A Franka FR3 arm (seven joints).
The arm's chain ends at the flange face. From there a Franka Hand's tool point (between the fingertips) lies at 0.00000 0.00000 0.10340 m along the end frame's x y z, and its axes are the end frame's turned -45 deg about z.
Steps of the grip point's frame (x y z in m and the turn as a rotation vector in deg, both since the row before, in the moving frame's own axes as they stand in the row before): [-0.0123 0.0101 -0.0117 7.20 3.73 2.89]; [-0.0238 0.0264 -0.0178 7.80 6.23 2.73]
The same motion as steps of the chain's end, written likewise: [0.0025 0.0298 -0.0107 7.73 -2.45 2.89]; [0.0034 0.0534 -0.0162 9.92 -1.11 2.73]
